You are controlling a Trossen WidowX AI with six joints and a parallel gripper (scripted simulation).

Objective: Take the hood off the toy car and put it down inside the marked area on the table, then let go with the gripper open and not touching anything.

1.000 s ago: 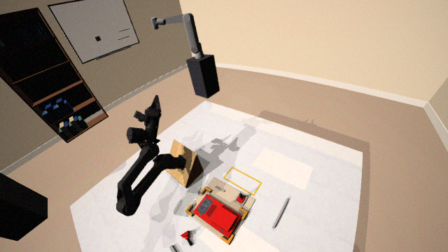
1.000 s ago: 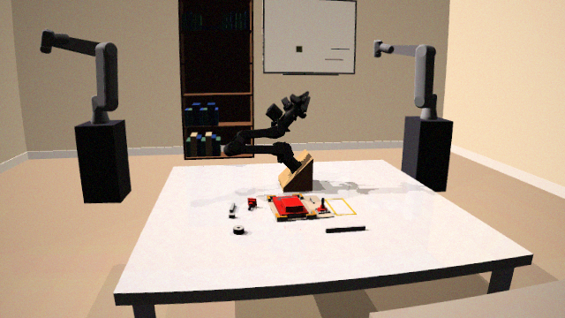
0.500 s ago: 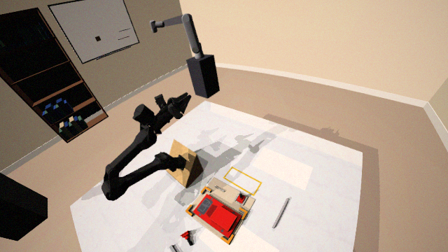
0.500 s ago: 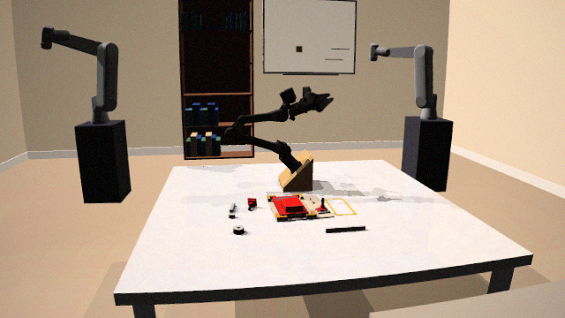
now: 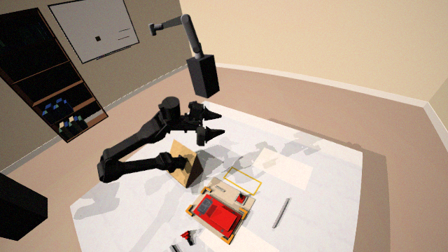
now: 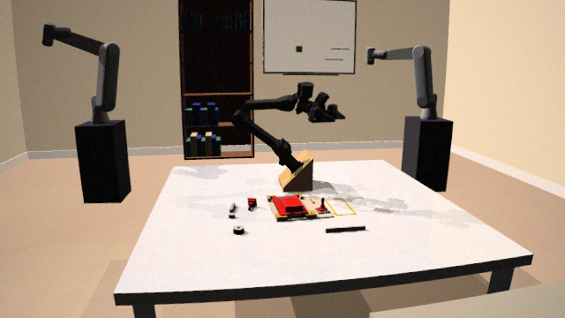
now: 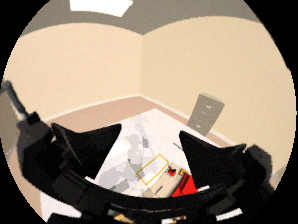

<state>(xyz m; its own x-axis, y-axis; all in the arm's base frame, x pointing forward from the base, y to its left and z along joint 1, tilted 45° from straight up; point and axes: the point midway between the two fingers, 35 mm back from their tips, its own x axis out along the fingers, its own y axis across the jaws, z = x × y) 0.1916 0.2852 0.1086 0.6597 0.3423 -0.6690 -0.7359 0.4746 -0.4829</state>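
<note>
Right now the hood is 13 cm ahead of my gripper tip, 22 cm to the right of it and 32 cm below it. From my gripper tip the other things lie so: wheel 29 cm ahead, 43 cm to the right, 35 cm below.
</note>
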